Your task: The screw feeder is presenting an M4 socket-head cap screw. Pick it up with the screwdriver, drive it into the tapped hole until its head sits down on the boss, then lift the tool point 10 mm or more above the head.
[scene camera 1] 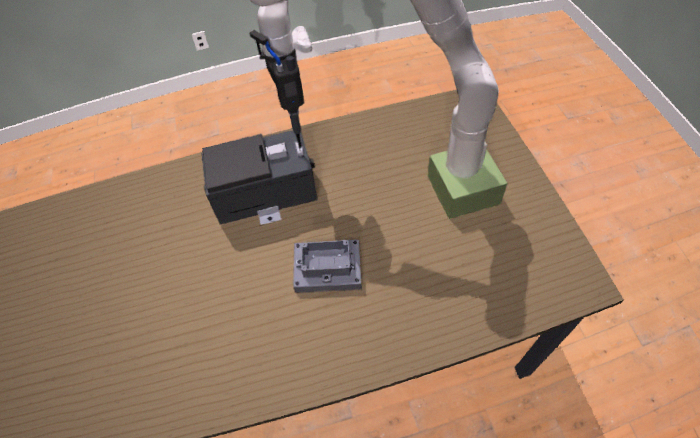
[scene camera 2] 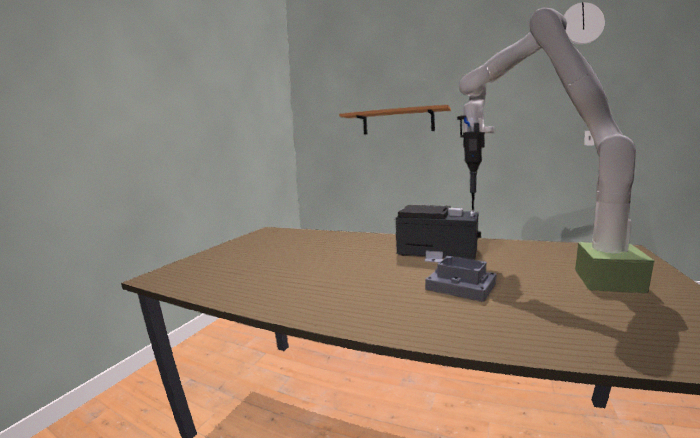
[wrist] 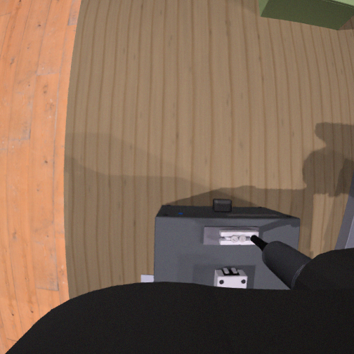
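Note:
The black screwdriver (scene camera 1: 299, 146) (scene camera 2: 472, 209) (wrist: 253, 238) points down, its tip at the right end of the feeder's white slotted nest in the wrist view. The dark screw feeder (scene camera 1: 263, 195) (scene camera 2: 436, 237) (wrist: 182, 250) stands at the back of the table, the nest (scene camera 1: 300, 151) (wrist: 225, 233) on its top. Small round shapes (wrist: 239, 239) show in the nest; I cannot tell whether a screw is on the bit. The grey housing (scene camera 1: 309, 285) (scene camera 2: 449, 289) stands in front of the feeder. A small boss with a dark hole (scene camera 1: 326, 277) (scene camera 2: 455, 279) shows on its front side.
A white block (scene camera 1: 276, 150) (scene camera 2: 455, 211) (wrist: 230, 279) and a raised dark lid (scene camera 1: 236, 161) (scene camera 2: 422, 211) are on the feeder's top. A small pale plate (scene camera 1: 269, 215) (scene camera 2: 434, 255) is at its front. The arm's green base block (scene camera 1: 477, 201) (scene camera 2: 614, 272) (wrist: 305, 12) stands to the right.

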